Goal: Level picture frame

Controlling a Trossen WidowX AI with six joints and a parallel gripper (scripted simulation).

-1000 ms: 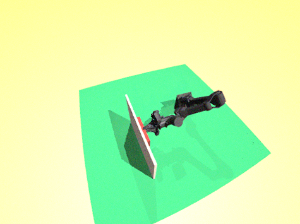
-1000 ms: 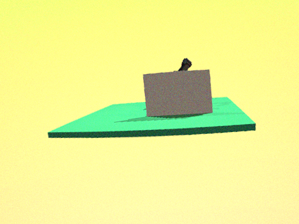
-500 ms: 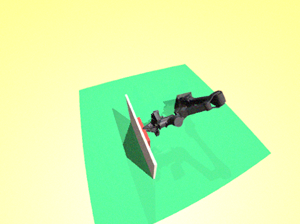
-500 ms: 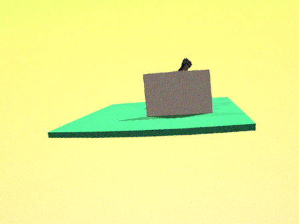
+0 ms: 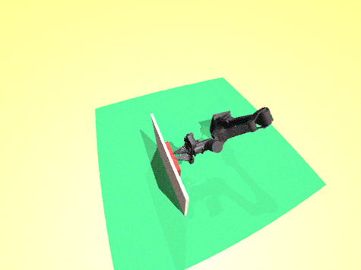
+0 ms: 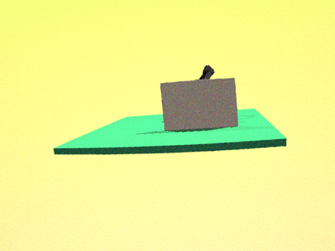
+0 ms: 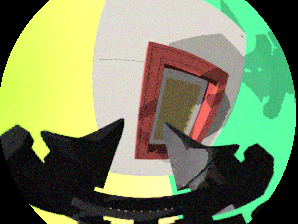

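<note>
My gripper tip is now 20 mm short of the picture frame, 10 mm to the left of it and 50 mm above it. The rest, counted from my gripper tip: wall panel 30 mm ahead, 60 mm below.
</note>
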